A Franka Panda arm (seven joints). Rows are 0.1 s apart.
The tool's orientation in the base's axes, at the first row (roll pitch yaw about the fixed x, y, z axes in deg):
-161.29 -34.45 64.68
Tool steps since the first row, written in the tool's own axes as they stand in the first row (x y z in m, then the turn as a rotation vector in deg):
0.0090 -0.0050 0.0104 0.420 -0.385 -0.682
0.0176 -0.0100 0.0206 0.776 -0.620 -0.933
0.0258 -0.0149 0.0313 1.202 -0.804 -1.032
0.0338 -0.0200 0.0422 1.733 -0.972 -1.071
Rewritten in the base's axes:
-0.0021 0.0144 -0.0017 -0.170 -0.018 0.872
-0.0044 0.0283 -0.0035 -0.249 0.148 1.332
-0.0067 0.0423 -0.0059 -0.264 0.448 1.699
-0.0093 0.0562 -0.0085 -0.231 0.860 2.074

